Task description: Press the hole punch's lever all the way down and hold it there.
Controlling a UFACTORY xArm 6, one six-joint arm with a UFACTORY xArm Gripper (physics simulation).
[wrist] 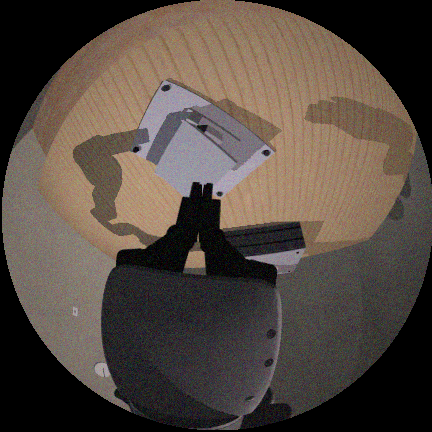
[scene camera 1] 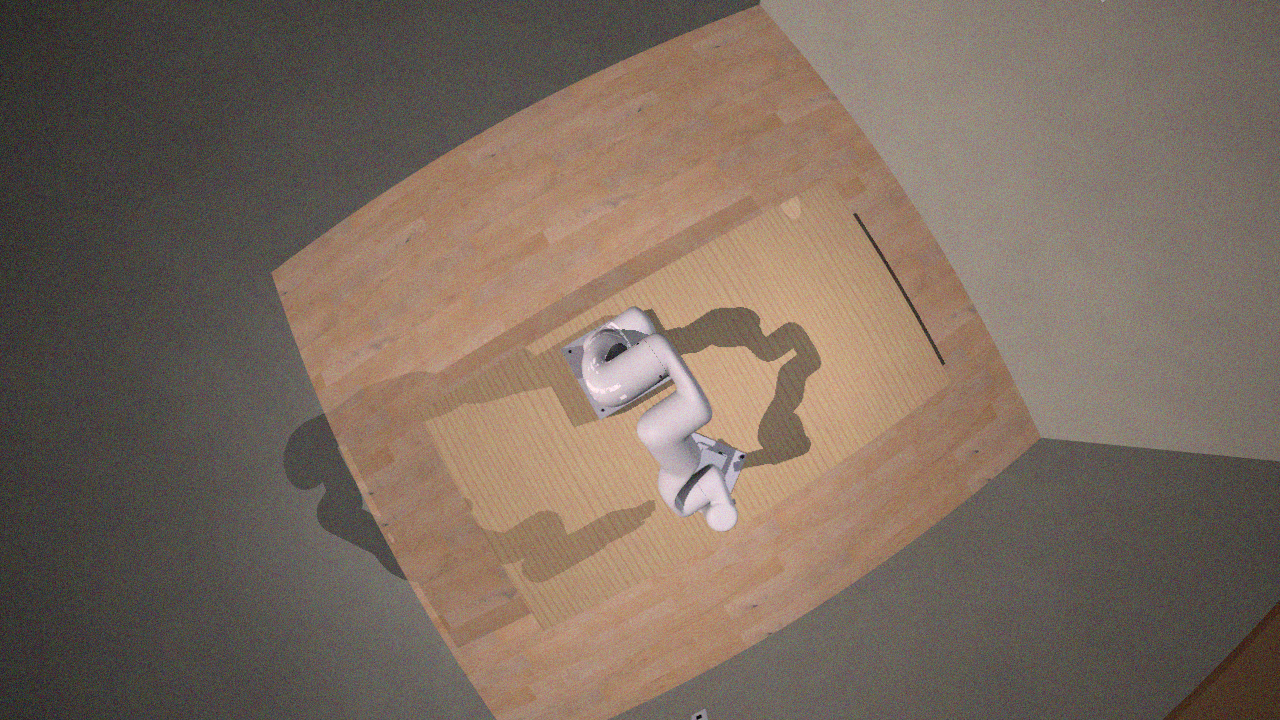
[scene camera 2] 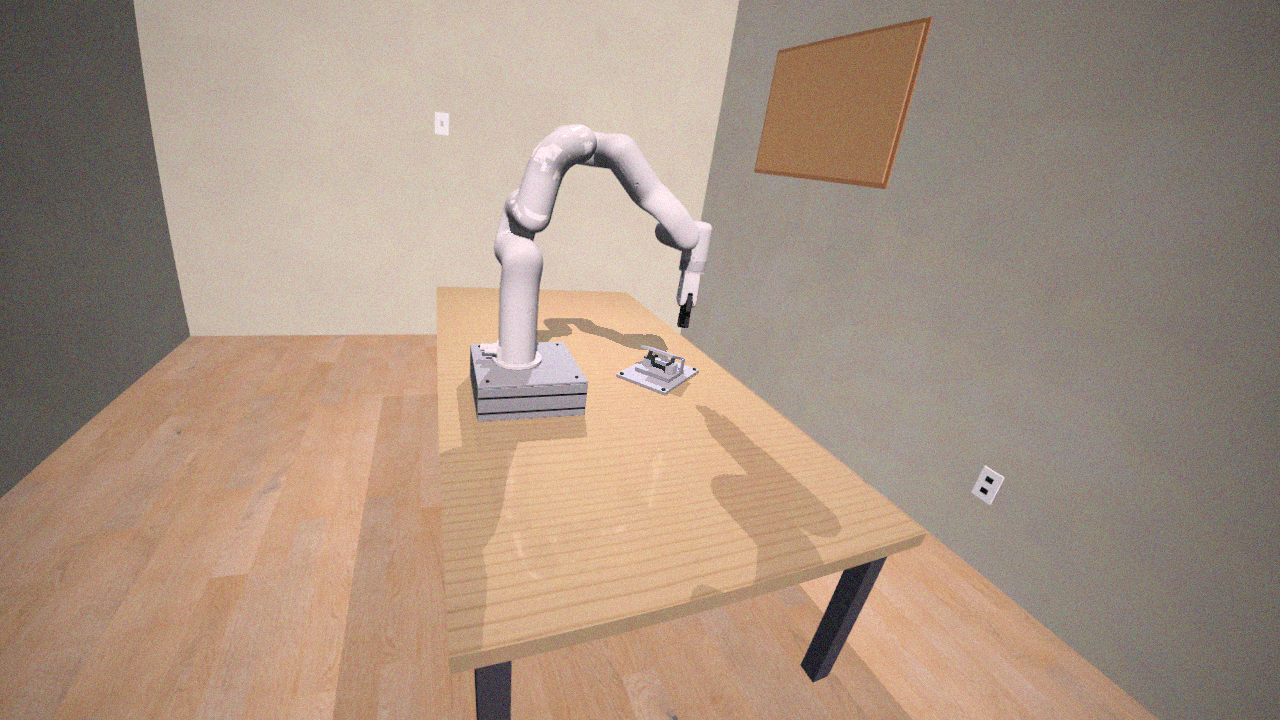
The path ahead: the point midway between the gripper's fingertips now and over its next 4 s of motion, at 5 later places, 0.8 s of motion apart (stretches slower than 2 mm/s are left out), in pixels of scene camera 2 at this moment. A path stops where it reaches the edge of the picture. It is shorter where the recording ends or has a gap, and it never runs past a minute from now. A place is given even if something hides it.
My gripper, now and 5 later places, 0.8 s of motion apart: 682, 326; 687, 340; 683, 357; 683, 364; 686, 353; 673, 353
